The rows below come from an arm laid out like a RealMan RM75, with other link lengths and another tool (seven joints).
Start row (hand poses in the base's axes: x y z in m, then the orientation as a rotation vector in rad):
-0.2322, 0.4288, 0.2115, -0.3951, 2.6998, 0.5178
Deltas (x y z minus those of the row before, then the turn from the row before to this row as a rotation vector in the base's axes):
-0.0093, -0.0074, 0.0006, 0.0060, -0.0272, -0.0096
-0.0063, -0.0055, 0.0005, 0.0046, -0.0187, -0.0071
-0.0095, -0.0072, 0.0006, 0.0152, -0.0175, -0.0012
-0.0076, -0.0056, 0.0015, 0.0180, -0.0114, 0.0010
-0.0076, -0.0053, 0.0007, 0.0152, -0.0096, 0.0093
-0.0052, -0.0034, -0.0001, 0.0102, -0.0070, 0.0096
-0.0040, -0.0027, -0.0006, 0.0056, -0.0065, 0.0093
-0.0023, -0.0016, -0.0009, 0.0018, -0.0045, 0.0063
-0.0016, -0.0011, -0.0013, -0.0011, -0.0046, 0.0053
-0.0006, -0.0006, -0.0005, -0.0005, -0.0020, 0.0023
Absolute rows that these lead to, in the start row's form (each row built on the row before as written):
-0.2415, 0.4214, 0.2121, -0.3846, 2.6721, 0.5140
-0.2478, 0.4159, 0.2126, -0.3766, 2.6529, 0.5119
-0.2573, 0.4087, 0.2132, -0.3732, 2.6308, 0.5257
-0.2649, 0.4031, 0.2147, -0.3708, 2.6133, 0.5456
-0.2725, 0.3978, 0.2154, -0.3800, 2.5980, 0.5651
-0.2777, 0.3944, 0.2153, -0.3906, 2.5869, 0.5791
-0.2817, 0.3917, 0.2147, -0.4022, 2.5780, 0.5872
-0.2840, 0.3901, 0.2138, -0.4107, 2.5726, 0.5901
-0.2856, 0.3890, 0.2125, -0.4189, 2.5683, 0.5890
-0.2862, 0.3884, 0.2120, -0.4225, 2.5664, 0.5885

